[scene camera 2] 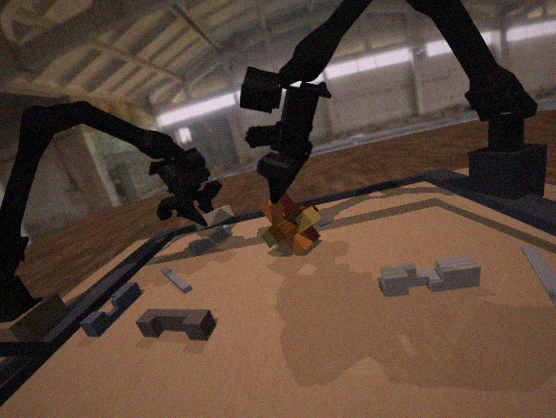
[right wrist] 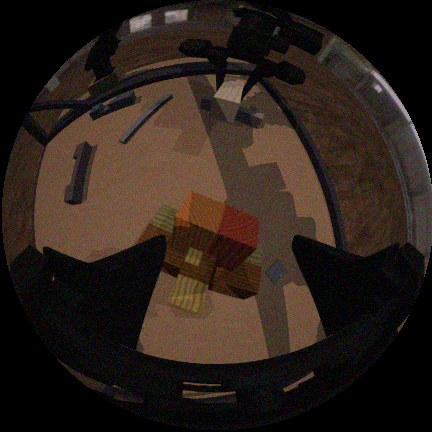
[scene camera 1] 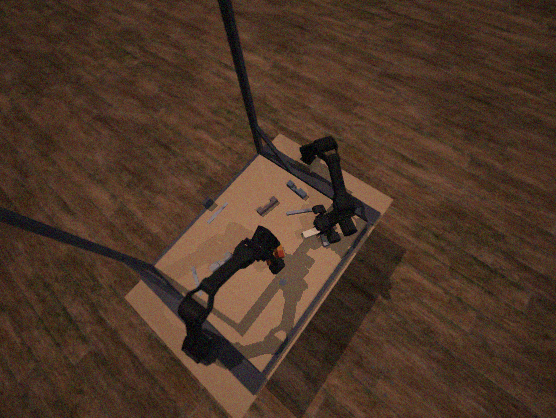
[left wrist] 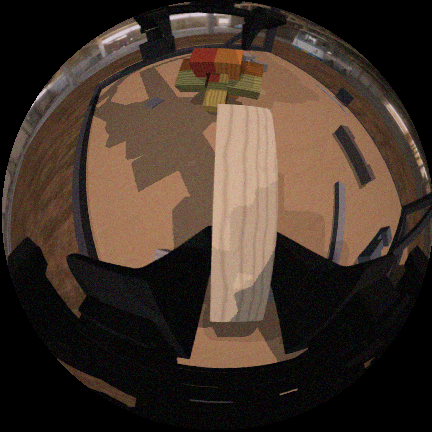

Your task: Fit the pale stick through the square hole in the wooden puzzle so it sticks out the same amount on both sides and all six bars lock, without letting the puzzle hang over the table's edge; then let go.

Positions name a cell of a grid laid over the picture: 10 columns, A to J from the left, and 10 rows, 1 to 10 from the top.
Observation:
The left gripper (scene camera 2: D6) holds a pale stick (left wrist: F5); nothing else touches it. The right gripper (scene camera 2: F5) is open and holds nothing. Further things: a dark raised rim (scene camera 1: E9) and a frame post (scene camera 1: A6).
The pale stick also shows in the right wrist view (right wrist: F3). The left gripper is seen too in the right wrist view (right wrist: F3) and in the left wrist view (left wrist: F6). The right gripper also shows in the right wrist view (right wrist: F6) and in the left wrist view (left wrist: E2).

